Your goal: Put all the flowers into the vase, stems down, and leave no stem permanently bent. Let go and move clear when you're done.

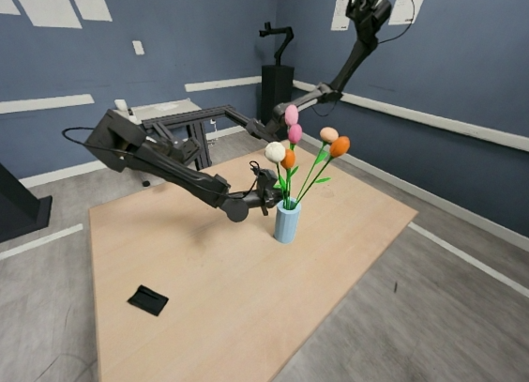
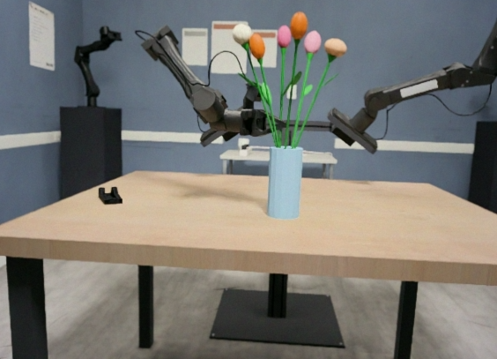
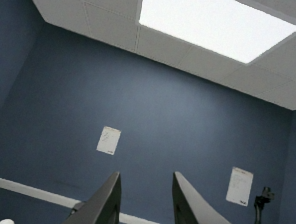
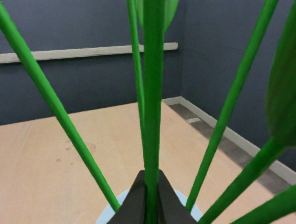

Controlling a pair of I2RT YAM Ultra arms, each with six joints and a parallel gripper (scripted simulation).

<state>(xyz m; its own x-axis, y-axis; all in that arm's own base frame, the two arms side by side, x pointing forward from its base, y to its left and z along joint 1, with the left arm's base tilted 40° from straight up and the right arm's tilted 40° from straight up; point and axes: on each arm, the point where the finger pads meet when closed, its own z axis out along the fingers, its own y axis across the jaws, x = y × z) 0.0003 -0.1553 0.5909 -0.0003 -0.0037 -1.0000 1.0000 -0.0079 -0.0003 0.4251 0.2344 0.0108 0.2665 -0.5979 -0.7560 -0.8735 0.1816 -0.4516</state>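
Right now the dark pink flower is 160 mm above my right hand. Round my right hand: peach flower (150 mm above, 110 mm to the left, 20 mm ahead); small black holder (470 mm to the right, 210 mm below, 60 mm behind); orange flower (170 mm above, 110 mm ahead, 30 mm to the left).
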